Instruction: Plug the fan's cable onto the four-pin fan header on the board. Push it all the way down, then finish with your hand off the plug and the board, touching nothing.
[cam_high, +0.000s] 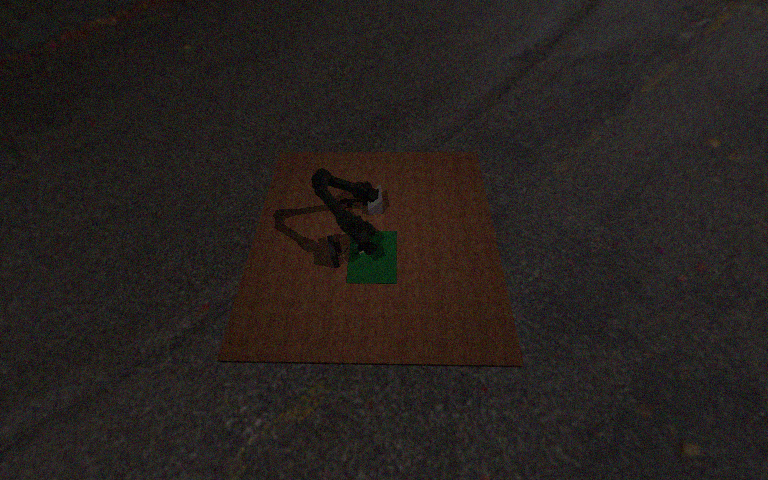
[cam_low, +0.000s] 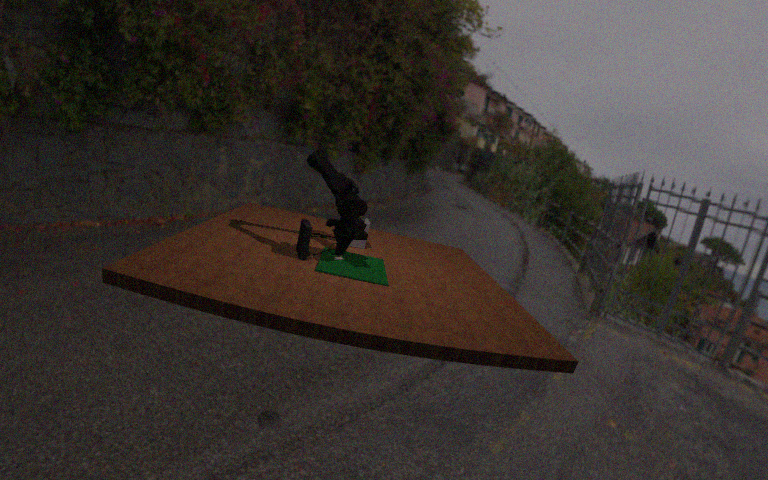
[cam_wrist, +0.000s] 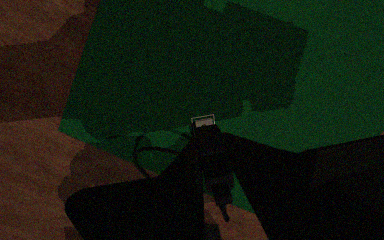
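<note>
Right now the four-pin header is 10 mm to the right of my gripper tip and 30 mm below it. Also, from my gripper tip: green board (30 mm ahead, 50 mm to the left, 50 mm below); then fan plug (10 mm ahead, 10 mm to the right, 10 mm above); then fan (40 mm ahead, 130 mm to the right, 30 mm above).
</note>
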